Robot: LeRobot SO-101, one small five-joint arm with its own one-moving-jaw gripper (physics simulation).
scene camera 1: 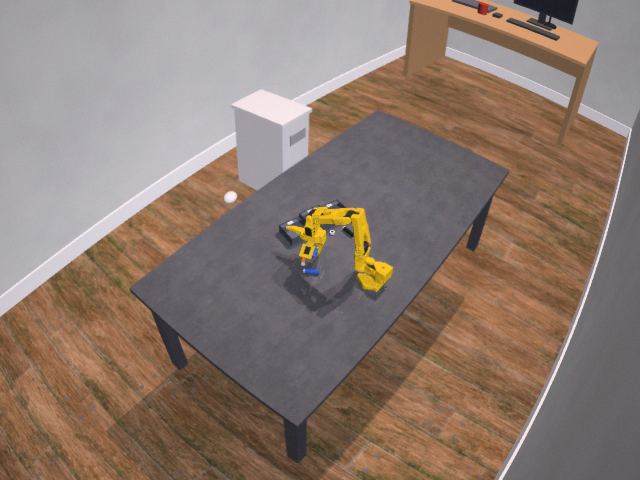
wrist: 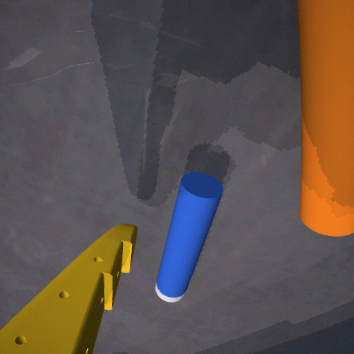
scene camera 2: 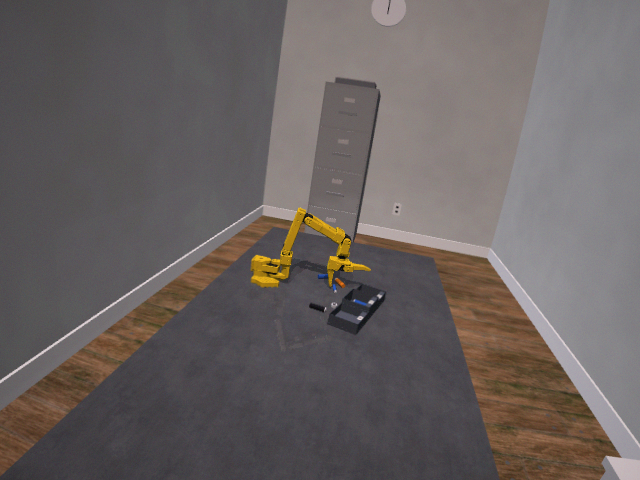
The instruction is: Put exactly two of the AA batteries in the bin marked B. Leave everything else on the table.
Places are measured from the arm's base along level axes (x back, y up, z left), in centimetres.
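Pixels of known places: hand, tool point: [scene camera 1: 318, 252] [wrist: 134, 242] [scene camera 2: 331, 285]; arm's base, link origin: [scene camera 1: 368, 275] [scene camera 2: 273, 281].
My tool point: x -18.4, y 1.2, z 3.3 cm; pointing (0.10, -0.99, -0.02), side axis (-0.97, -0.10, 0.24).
For each thing: its top centre in the pictures, then the offset to it from my tool point. "*": a spot on its surface instead. Level surfaces: height alone.
- orange battery, top centre: [scene camera 1: 303, 257] [scene camera 2: 340, 280] dx -2.3, dy +0.2, dz +4.9 cm
- dark bin row, surface spot: [scene camera 2: 343, 324] * dx -6.8, dy +0.5, dz -23.4 cm
- black battery, top centre: [scene camera 2: 318, 305] [scene camera 1: 348, 229] dx +1.4, dy +0.2, dz -15.4 cm
- pale hex nut, top centre: [scene camera 2: 334, 304] [scene camera 1: 332, 231] dx -2.8, dy -0.3, dz -11.5 cm
- table, surface height: dy -1.2 cm
My gripper [scene camera 1: 303, 240] [scene camera 2: 350, 277] is fully open and empty. In the wrist view its fixed jaw [wrist: 75, 300] shows at lower left, beside a slim blue battery [wrist: 190, 235] [scene camera 1: 314, 252] [scene camera 2: 334, 288] that lies on the table, apart from the jaw. An orange battery [wrist: 327, 150] [scene camera 1: 302, 260] [scene camera 2: 339, 282] lies to its right in the wrist view. Another blue battery [scene camera 1: 311, 271] [scene camera 2: 322, 276] lies nearby. One slim blue battery [scene camera 2: 360, 302] lies in the middle bin, B, of the dark bin row [scene camera 2: 343, 324] [scene camera 1: 291, 236]; the letters are too small to read in the scene views.
A black battery [scene camera 1: 348, 231] [scene camera 2: 317, 307] and a pale hex nut [scene camera 1: 332, 232] [scene camera 2: 333, 304] lie on the table [scene camera 1: 232, 310] near the bins. The arm partly hides the bins in scene camera 1.
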